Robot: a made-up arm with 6 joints. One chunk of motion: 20 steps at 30 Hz.
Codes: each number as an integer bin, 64 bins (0 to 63) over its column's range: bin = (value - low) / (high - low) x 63, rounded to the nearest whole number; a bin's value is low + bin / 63 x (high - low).
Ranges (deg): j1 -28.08..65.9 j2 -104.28..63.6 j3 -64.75..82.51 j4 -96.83..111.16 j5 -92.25..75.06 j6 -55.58..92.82
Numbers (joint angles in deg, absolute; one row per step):
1: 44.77 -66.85 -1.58 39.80 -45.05 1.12
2: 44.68 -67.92 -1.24 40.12 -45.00 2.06
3: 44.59 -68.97 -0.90 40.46 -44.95 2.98
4: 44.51 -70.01 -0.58 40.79 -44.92 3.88
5: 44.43 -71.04 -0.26 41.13 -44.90 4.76
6: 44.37 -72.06 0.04 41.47 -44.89 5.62
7: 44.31 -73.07 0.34 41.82 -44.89 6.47
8: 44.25 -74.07 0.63 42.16 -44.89 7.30
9: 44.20 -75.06 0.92 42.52 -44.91 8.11
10: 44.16 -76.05 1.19 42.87 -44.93 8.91
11: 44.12 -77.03 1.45 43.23 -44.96 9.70
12: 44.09 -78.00 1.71 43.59 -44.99 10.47
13: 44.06 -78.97 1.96 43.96 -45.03 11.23
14: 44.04 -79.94 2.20 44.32 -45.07 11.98
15: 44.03 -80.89 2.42 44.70 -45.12 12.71
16: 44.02 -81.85 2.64 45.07 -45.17 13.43
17: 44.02 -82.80 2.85 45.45 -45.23 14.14
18: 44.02 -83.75 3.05 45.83 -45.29 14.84
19: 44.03 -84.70 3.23 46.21 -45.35 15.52
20: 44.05 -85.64 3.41 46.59 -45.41 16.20
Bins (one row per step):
1: 49 14 27 41 18 24
2: 49 14 27 41 18 24
3: 49 13 27 42 18 25
4: 49 13 27 42 18 25
5: 49 12 28 42 18 26
6: 49 12 28 42 18 26
7: 49 12 28 42 18 26
8: 48 11 28 42 18 27
9: 48 11 28 42 18 27
10: 48 11 28 42 18 27
11: 48 10 28 42 18 28
12: 48 10 28 43 18 28
13: 48 9 29 43 18 28
14: 48 9 29 43 18 29
15: 48 9 29 43 18 29
16: 48 8 29 43 18 29
17: 48 8 29 43 18 30
18: 48 8 29 43 18 30
19: 48 7 29 43 18 30
20: 48 7 29 43 18 30

